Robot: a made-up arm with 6 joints.
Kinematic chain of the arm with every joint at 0, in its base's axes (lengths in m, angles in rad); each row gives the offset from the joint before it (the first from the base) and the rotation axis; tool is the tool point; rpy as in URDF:
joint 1: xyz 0 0 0.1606 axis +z
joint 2: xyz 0 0 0 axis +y
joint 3: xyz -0.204 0 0.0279 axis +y
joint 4: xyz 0.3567 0 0.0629 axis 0.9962 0 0.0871
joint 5: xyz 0 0 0 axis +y
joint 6: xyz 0.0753 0 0.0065 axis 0.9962 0 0.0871
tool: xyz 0 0 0 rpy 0 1.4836 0
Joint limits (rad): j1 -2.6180..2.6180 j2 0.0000..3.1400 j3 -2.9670..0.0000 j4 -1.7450..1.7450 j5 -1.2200..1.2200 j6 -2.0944..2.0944
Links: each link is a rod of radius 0.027 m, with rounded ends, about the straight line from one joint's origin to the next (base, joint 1, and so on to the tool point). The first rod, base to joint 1, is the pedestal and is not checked.
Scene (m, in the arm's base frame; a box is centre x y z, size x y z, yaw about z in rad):
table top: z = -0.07
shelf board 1: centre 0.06 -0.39 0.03 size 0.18 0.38 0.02 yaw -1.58
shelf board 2: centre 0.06 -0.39 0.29 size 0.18 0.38 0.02 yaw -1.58
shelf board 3: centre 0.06 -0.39 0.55 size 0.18 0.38 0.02 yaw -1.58
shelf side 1: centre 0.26 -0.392 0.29 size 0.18 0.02 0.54 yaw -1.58
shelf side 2: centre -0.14 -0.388 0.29 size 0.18 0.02 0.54 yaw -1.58
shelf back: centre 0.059 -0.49 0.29 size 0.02 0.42 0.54 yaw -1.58
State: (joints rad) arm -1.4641 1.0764 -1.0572 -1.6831 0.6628 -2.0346
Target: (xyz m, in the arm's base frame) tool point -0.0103 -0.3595 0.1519
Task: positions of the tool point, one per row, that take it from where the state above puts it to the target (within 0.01 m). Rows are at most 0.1 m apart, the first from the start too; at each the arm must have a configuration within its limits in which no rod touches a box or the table.
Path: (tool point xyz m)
1: -0.0064 -0.3027 0.4267
2: -0.0062 -0.2608 0.4264
3: -0.0082 -0.2233 0.4187
4: -0.0176 -0.2250 0.3635
5: -0.0227 -0.2215 0.3070
6: -0.0229 -0.2131 0.2516
7: -0.0180 -0.2009 0.1993
8: -0.0087 -0.1863 0.1519
9: -0.0226 -0.2085 0.1662
10: -0.0304 -0.2396 0.1775
11: -0.0308 -0.2776 0.1813
12: -0.0237 -0.3191 0.1737
13: -0.0103 -0.3595 0.1519

